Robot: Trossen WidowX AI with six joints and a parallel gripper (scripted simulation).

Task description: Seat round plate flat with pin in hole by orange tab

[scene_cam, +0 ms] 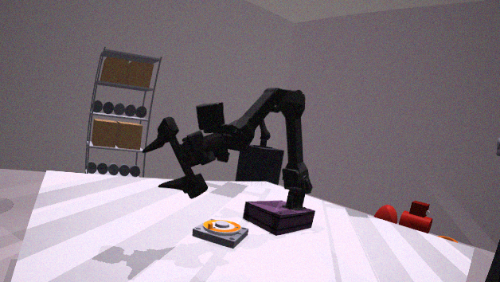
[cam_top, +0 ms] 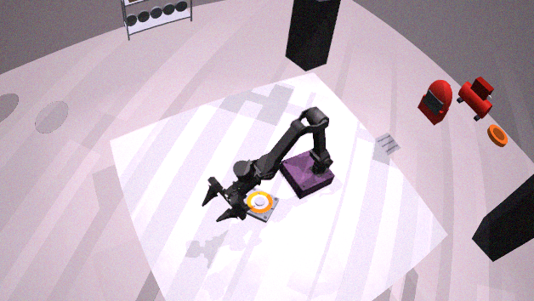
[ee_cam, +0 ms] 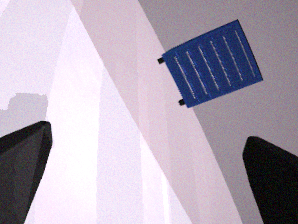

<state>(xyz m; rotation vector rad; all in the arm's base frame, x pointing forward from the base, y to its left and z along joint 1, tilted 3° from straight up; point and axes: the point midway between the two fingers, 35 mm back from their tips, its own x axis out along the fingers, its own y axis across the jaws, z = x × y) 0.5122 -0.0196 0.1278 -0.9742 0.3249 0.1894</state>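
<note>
The round plate lies 22 cm behind my gripper tip, 16 cm below it and 1 cm to the right of it. From my gripper tip the other things lie so: grey square base 24 cm behind, 18 cm below, 1 cm to the right.
</note>
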